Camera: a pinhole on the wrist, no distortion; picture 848 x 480 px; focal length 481.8 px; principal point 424.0 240.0 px. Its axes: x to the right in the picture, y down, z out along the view. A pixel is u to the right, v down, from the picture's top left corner.
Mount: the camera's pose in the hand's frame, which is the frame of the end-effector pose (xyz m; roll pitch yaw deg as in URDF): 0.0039 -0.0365 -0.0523 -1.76 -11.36 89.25
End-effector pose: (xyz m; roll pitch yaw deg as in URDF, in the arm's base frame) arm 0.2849 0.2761 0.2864 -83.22 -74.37 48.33
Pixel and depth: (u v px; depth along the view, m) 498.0 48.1 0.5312
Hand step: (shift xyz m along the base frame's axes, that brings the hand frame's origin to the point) -0.4010 0.2708 0.2243
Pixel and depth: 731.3 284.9 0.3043
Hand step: -0.1855 0.2314 -0.0472
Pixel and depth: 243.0 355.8 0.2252
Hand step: -0.2223 -0.0544 -0.0083
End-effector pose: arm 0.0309 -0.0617 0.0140 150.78 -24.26 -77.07
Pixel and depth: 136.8 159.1 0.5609
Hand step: 0.2700 -0.2660 -0.5267
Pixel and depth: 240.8 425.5 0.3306
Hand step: 0.0751 0.0092 -0.3482
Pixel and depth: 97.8 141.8 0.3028
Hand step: 0.1963 -0.1415 -0.2748
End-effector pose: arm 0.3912 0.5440 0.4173 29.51 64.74 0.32
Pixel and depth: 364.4 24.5 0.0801
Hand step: 0.0082 -0.0669 -0.0371
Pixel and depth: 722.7 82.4 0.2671
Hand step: 0.2609 -0.0567 0.0296
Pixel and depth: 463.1 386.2 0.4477
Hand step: 0.2072 -0.2658 0.2588
